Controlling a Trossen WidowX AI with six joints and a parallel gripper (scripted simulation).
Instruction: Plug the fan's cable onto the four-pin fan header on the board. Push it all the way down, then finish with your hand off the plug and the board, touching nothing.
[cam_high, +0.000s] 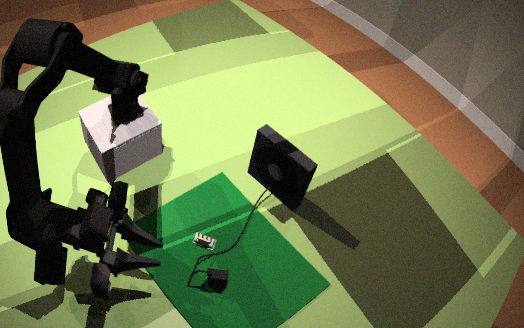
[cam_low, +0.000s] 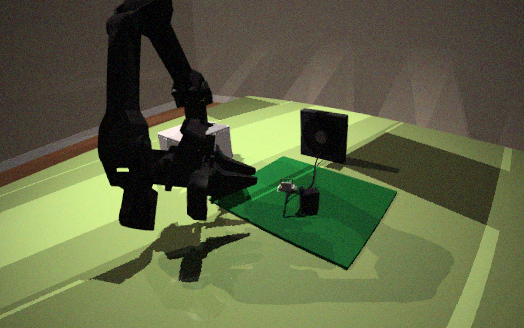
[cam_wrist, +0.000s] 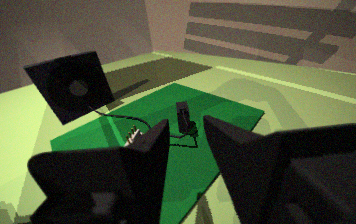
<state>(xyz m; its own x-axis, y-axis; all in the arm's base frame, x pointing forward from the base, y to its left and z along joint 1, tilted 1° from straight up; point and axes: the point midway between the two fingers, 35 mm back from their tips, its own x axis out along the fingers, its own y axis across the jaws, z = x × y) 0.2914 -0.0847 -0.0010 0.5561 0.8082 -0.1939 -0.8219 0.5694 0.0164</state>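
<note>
The dark fan plug lies 7 cm to the left of my gripper tip, 6 cm below it and 5 cm ahead of it. Also, from my gripper tip: board 10 cm to the left, 10 cm below, 2 cm ahead; black square fan 27 cm to the left, 7 cm behind, 2 cm below.
</note>
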